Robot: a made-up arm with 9 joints. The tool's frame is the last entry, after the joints. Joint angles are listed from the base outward.
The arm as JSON. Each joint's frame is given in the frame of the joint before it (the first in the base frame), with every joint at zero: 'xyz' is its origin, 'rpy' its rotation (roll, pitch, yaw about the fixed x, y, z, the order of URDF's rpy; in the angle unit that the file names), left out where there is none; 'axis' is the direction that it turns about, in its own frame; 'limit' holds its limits. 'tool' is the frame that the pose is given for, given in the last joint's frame.
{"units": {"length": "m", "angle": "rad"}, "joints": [
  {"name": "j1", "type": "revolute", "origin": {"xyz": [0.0, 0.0, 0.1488]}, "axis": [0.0, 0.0, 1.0], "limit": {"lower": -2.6, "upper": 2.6}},
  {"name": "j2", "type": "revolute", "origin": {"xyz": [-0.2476, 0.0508, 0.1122]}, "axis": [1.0, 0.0, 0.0], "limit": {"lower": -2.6, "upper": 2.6}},
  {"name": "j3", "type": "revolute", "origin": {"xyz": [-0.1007, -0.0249, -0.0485]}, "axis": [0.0, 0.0, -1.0], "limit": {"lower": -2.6, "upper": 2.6}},
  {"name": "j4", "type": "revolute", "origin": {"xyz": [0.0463, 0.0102, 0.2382]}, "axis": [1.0, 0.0, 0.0], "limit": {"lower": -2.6, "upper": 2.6}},
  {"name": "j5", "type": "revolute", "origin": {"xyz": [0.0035, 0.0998, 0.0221]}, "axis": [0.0, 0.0, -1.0], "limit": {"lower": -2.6, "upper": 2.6}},
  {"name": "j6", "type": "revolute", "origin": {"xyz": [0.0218, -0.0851, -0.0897]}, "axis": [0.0, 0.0, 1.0], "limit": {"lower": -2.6, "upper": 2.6}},
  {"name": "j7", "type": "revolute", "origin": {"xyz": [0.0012, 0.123, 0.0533]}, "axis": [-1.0, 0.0, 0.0], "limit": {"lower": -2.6, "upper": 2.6}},
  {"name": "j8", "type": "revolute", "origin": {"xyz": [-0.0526, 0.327, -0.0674]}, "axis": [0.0, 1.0, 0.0], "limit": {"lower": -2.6, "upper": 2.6}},
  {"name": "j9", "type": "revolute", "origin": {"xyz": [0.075, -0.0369, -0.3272]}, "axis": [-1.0, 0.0, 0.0], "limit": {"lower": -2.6, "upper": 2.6}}
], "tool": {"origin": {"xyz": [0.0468, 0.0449, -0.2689]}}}
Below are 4 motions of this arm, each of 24 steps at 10 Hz.
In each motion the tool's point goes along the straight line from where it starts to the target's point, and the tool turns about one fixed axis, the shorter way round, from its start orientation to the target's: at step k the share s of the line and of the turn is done. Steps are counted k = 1, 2, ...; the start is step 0. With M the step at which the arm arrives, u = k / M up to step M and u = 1 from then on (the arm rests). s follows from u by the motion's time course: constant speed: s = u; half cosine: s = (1 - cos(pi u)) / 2; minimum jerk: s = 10 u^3 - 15 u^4 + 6 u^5.
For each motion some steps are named. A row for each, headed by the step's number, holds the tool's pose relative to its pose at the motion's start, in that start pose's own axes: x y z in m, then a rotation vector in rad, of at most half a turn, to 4 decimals.
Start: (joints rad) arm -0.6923 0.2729 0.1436 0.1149 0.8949 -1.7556 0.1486 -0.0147 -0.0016
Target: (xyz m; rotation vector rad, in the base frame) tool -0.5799 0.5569 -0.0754 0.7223 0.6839 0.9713
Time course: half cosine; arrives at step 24
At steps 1, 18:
1: 0.0018 -0.0017 0.0007 0.0057 -0.0014 -0.0075
18: 0.3527 -0.3389 0.1355 1.1471 -0.2861 -1.4937

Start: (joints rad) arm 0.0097 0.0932 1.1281 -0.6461 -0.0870 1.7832 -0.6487 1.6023 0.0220
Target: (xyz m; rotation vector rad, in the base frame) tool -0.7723 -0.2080 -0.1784 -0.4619 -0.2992 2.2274
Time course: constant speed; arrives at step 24
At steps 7, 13, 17, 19, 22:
7: 0.1097 -0.2562 0.1732 -0.6624 -0.2233 -0.0465
13: 0.2037 -0.4757 0.3217 -1.2302 -0.4148 -0.0864
17: 0.2663 -0.6221 0.4206 -1.6087 -0.5424 -0.1129
19: 0.2977 -0.6953 0.4701 -1.7979 -0.6062 -0.1262
22: 0.3447 -0.8050 0.5444 -2.0818 -0.7019 -0.1461

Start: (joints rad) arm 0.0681 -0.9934 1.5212 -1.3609 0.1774 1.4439 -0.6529 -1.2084 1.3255
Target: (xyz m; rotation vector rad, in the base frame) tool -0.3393 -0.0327 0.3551 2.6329 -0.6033 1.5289
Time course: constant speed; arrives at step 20
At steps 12, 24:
12: 0.0327 -0.1737 -0.0431 -0.4280 0.3089 -0.0495
24: 0.0544 -0.2895 -0.0718 -0.7134 0.5149 -0.0825

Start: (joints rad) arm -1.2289 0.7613 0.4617 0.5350 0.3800 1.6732 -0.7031 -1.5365 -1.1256
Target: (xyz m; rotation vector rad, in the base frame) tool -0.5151 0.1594 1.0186 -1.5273 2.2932 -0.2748
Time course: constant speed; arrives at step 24
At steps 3, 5, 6, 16, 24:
3: 0.0357 -0.0163 0.0104 -0.0201 -0.0386 -0.0542
5: 0.0594 -0.0271 0.0174 -0.0334 -0.0643 -0.0903
6: 0.0713 -0.0325 0.0209 -0.0401 -0.0772 -0.1083
16: 0.1902 -0.0867 0.0557 -0.1070 -0.2059 -0.2889
24: 0.2853 -0.1300 0.0835 -0.1605 -0.3088 -0.4334

